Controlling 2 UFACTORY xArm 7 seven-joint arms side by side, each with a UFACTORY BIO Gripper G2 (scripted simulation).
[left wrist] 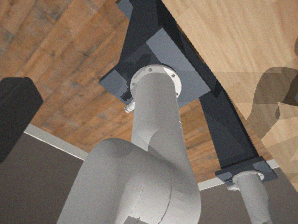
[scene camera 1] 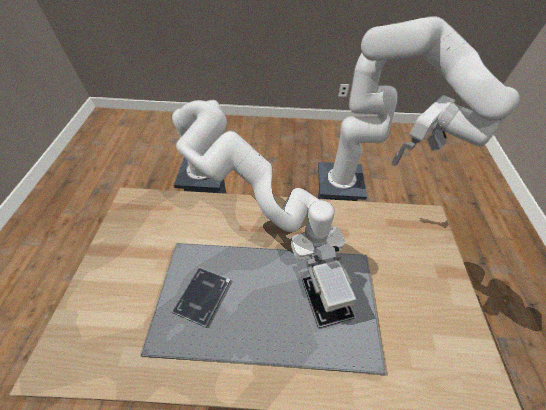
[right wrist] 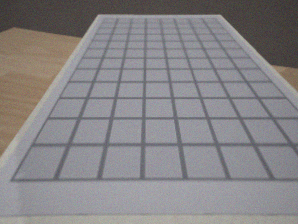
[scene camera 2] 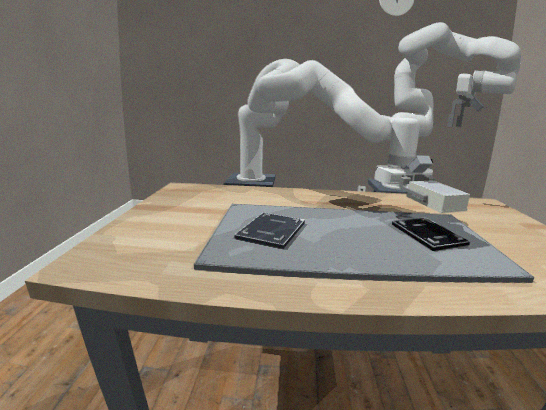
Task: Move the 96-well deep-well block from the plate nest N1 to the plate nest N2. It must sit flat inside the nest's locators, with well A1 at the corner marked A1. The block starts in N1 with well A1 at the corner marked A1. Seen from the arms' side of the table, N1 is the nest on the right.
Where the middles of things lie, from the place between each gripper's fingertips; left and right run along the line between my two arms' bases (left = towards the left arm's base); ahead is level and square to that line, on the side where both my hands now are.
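From my right hand, the deep-well block [scene camera 1: 336, 293] is 1 cm ahead, and nest N1 [scene camera 1: 207, 297] is 40 cm to the right, 3 cm ahead and 10 cm below. As for the nest N2 [scene camera 2: 430, 230], my right gripper is 1 cm short of it and 10 cm above it.
From my left hand, nest N2 is 43 cm ahead, 25 cm to the right and 28 cm below, while nest N1 is 46 cm ahead, 65 cm to the right and 28 cm below. With the deep-well block, my left hand is 18 cm above it, 25 cm to the left of it and 43 cm short of it.
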